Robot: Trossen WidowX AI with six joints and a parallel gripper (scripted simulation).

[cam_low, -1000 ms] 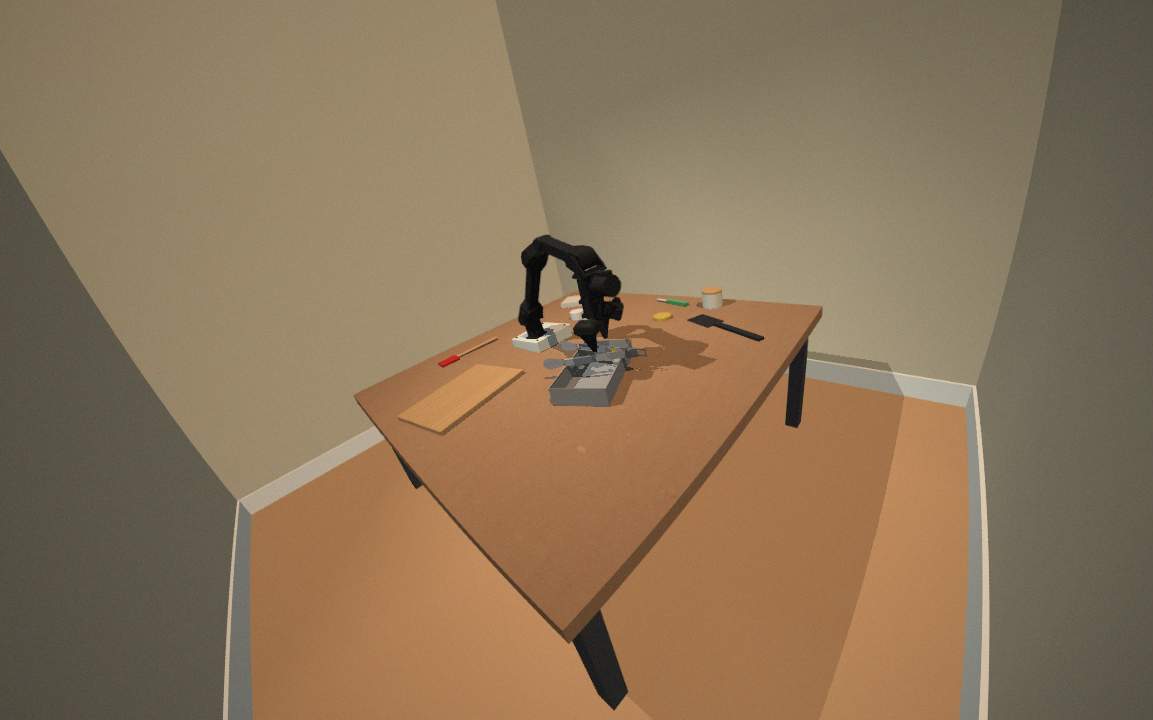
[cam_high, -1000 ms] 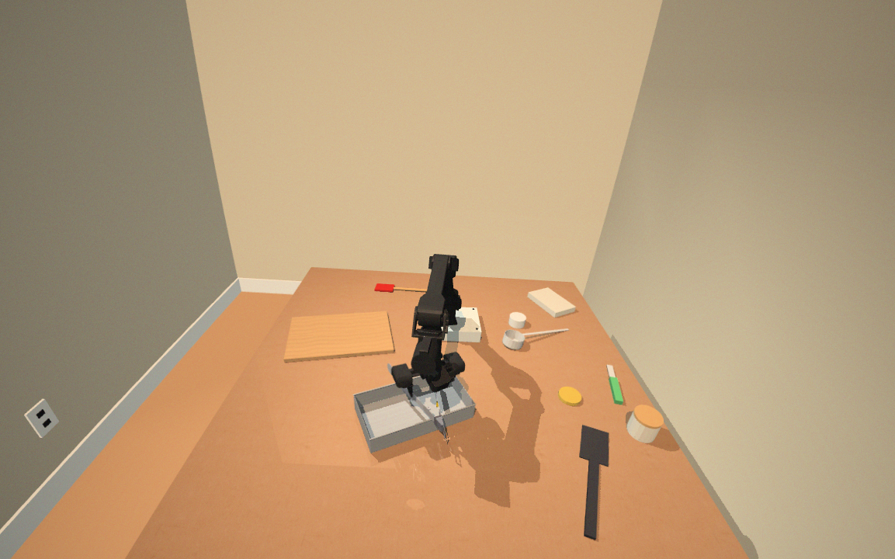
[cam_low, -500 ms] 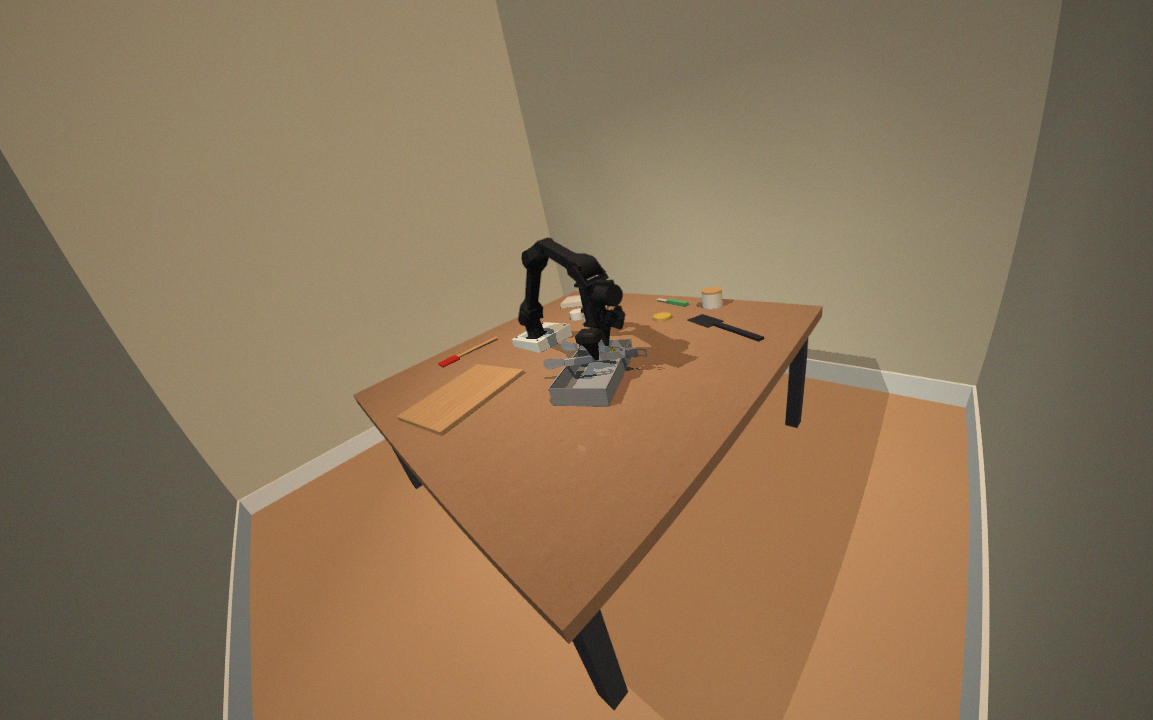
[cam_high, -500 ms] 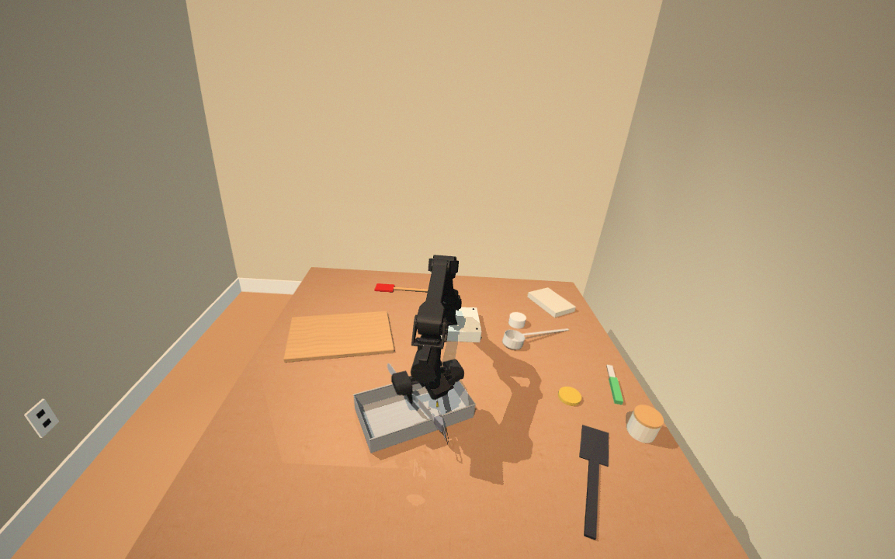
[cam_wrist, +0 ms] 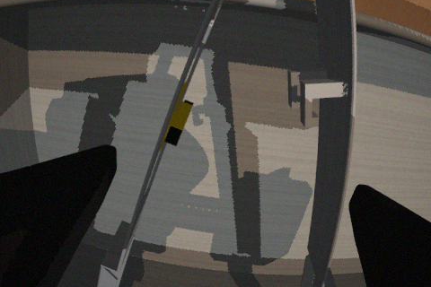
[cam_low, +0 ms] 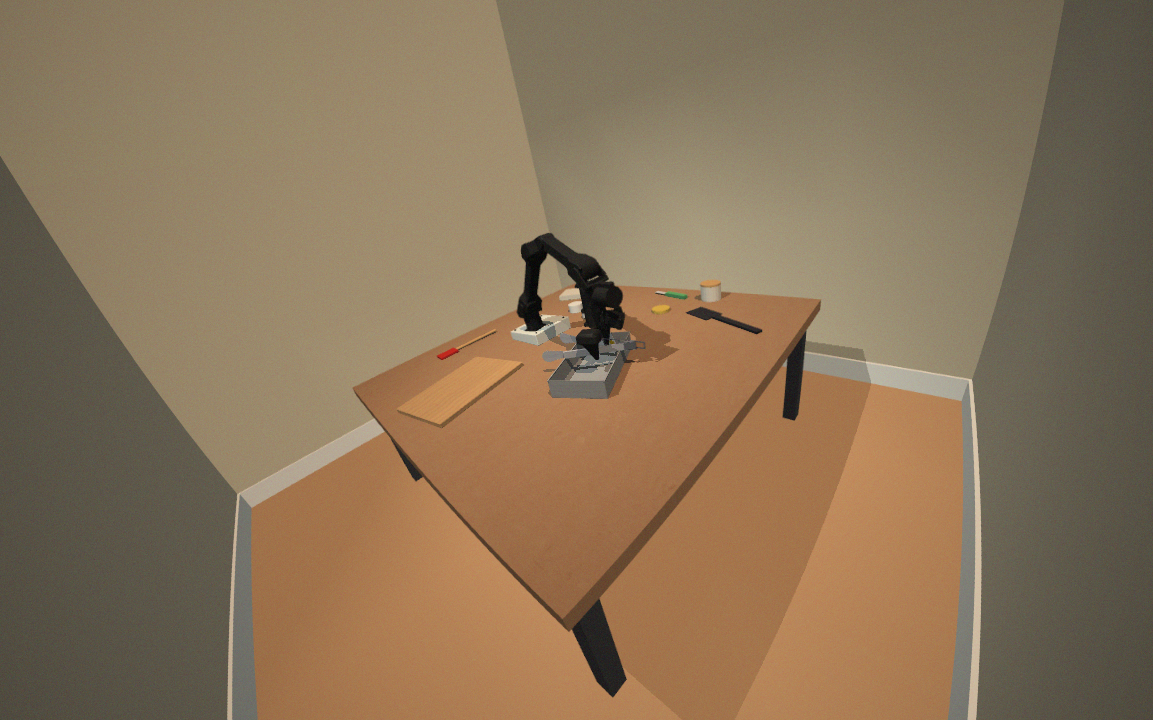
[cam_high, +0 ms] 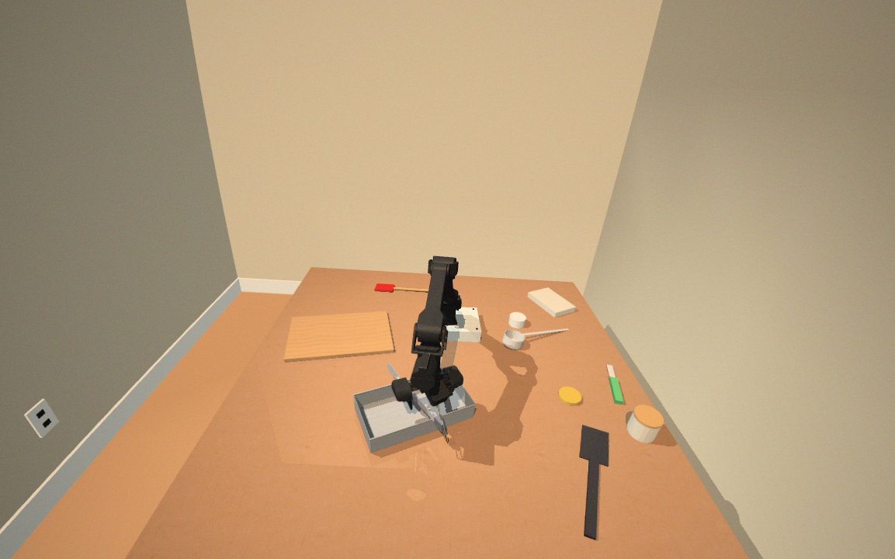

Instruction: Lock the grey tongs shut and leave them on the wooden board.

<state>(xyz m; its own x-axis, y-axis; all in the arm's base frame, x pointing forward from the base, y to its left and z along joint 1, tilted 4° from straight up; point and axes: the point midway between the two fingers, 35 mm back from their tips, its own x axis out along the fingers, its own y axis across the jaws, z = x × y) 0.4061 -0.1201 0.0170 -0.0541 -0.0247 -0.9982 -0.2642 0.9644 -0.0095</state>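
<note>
Now: the grey roasting tin 3 cm to the right of my gripper tip, 2 cm below it and 1 cm behind it. Also, from my gripper tip: yellow disc (46 cm to the left, 4 cm below, 3 cm behind); then black spatula (41 cm to the left, 22 cm ahead, 4 cm below); then wooden board (38 cm behind, 27 cm to the right, 4 cm below).
</note>
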